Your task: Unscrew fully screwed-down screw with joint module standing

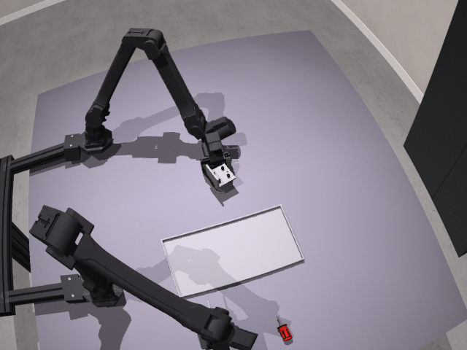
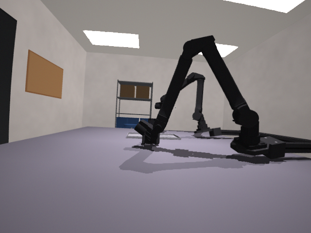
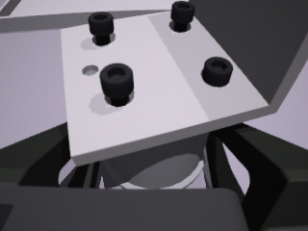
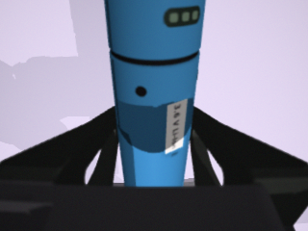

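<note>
Now: the joint module body 10 mm above my left hand. Round my left hand: white tray: 260 mm to the right, 20 mm below, 20 mm behind; then white bracket: 50 mm above; then red hand screwdriver: 570 mm to the right, 80 mm ahead, 10 mm below.
</note>
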